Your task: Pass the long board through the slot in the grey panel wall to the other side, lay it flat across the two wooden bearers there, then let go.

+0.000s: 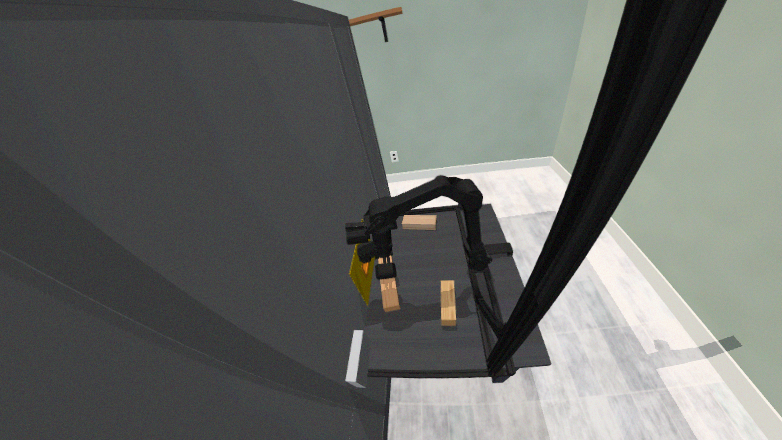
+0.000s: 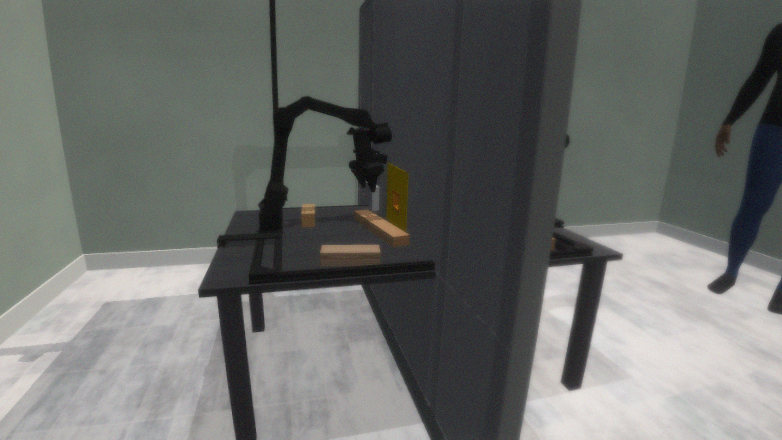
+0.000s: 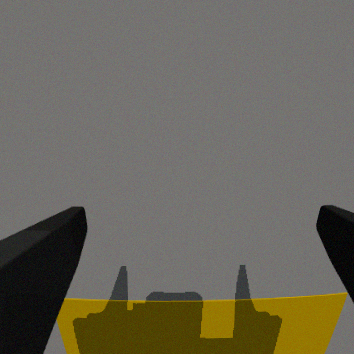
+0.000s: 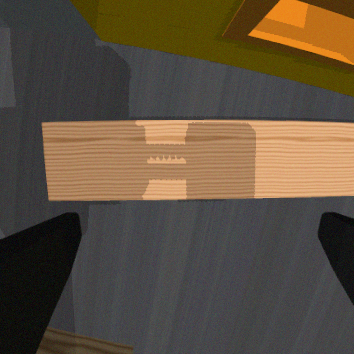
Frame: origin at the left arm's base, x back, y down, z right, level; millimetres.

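Seen in the pictures: left gripper, fingertip midpoint: (image 3: 204, 217); right gripper, fingertip midpoint: (image 2: 368, 190) (image 4: 202, 224); right arm's base, link origin: (image 1: 478, 265) (image 2: 270, 230).
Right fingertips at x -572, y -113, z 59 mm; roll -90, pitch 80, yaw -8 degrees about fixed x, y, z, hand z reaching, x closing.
Offsets run from my right fingertips to a thing's top centre. "*": to the spot under its first point. Level surfaces: height alone.
The long board @[dx +24, dy +99, dz -69 mm] (image 1: 389, 296) (image 2: 382, 225) (image 4: 300, 160) lies flat on the table beside the grey panel wall (image 1: 218, 136) (image 2: 492, 164), roughly along it and apart from both short wooden blocks. The slot @[* dx +95, dy +56, dz -41 mm] (image 1: 365, 268) (image 2: 395, 200) (image 4: 312, 25) is in the yellow plate on this wall. My right gripper (image 1: 386, 262) (image 2: 365, 187) (image 4: 202, 224) is open and empty above the board, fingers spread along its length. My left gripper (image 3: 204, 217) is open and empty, facing the wall's other face; a yellow plate @[* dx +141, dy -56, dz +48 mm] (image 3: 305, 320) shows low there.
One short block @[dx -119, dy +94, dz -336 mm] (image 1: 419, 221) (image 2: 349, 254) lies near a table edge. Another @[dx -209, dy +82, dz +90 mm] (image 1: 447, 300) (image 2: 308, 215) lies across the same table @[dy +132 mm] (image 1: 426, 350). A sliver of wood @[dx +475, dy +88, dz -319 mm] (image 2: 552, 242) shows beyond the wall. A white piece @[* dx +72, dy +32, dz +286 mm] (image 1: 355, 355) stands at the wall.
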